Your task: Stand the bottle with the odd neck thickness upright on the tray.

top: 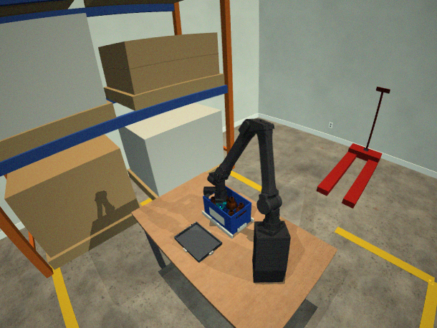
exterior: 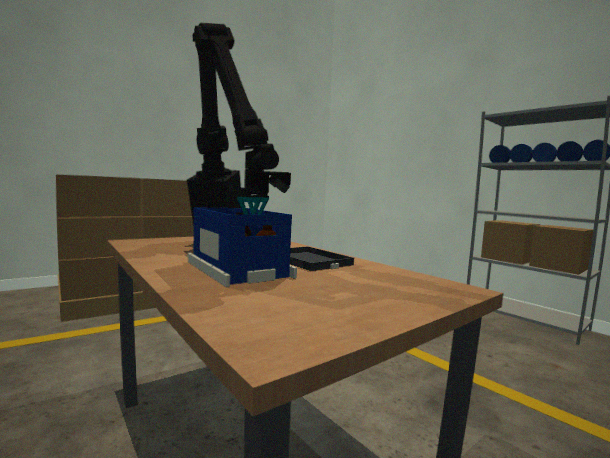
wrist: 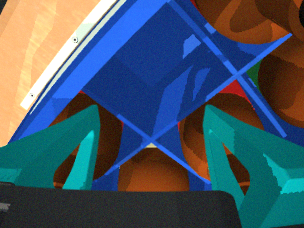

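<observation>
The crate is 7 cm below my hand, 4 cm to the right of it and 1 cm behind it. The rest, counted from my hand: bottle (9 cm ahead, 6 cm below, 1 cm to the right); then dark tray (24 cm to the left, 14 cm below).
</observation>
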